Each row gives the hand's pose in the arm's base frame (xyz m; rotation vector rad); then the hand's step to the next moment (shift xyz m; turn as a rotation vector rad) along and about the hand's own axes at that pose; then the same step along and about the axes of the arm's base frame.
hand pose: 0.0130 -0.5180 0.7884 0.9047 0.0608 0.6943
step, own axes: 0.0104 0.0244 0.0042 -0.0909 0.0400 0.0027
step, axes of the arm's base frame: -0.0034 0.0132 0.0231 -0.0914 -0.0377 0.0101
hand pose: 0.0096 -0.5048 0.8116 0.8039 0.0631 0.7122
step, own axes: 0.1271 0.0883 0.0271 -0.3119 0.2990 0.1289
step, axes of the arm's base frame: 0.0567 0.1018 0.1054 -0.3667 -0.1284 0.2287
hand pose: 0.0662 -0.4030 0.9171 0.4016 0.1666 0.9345
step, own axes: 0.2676 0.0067 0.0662 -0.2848 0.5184 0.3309
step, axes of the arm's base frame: 0.1729 0.2024 0.0720 -0.4520 -0.0440 0.5030
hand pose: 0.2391 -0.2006 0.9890 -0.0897 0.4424 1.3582
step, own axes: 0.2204 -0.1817 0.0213 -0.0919 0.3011 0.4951
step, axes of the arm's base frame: 0.2106 0.1699 -0.0939 -0.1749 0.1376 0.5429
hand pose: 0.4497 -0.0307 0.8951 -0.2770 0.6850 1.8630
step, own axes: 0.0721 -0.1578 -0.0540 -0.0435 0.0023 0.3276
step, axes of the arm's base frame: 0.1085 0.0649 -0.1305 0.0568 0.1545 0.2866
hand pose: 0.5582 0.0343 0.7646 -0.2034 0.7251 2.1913
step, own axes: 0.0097 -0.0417 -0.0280 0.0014 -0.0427 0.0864
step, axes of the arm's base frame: 0.0219 0.0120 -0.0446 0.0385 0.0714 0.0521
